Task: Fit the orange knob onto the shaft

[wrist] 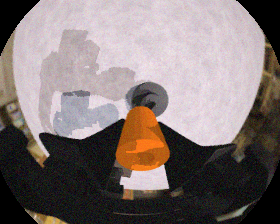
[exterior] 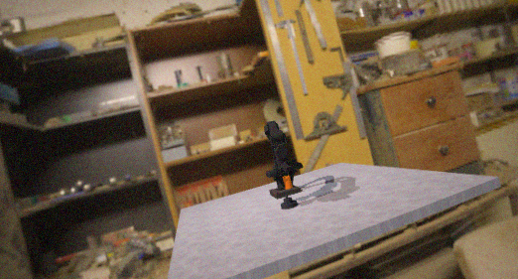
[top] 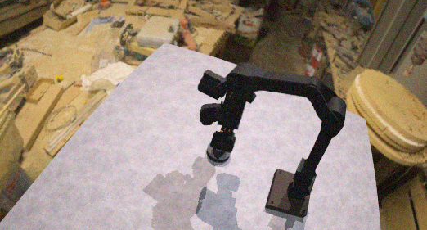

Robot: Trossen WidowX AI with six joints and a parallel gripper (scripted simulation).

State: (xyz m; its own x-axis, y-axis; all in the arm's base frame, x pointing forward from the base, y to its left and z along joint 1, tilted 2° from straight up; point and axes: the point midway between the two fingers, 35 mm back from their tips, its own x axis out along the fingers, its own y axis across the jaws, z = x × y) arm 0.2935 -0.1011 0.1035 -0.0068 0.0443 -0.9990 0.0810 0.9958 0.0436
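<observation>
My gripper tip is 7 cm above the round dark pedestal and 2 cm to the left of it. Also, from my gripper tip: orange knob 2 cm above.
</observation>
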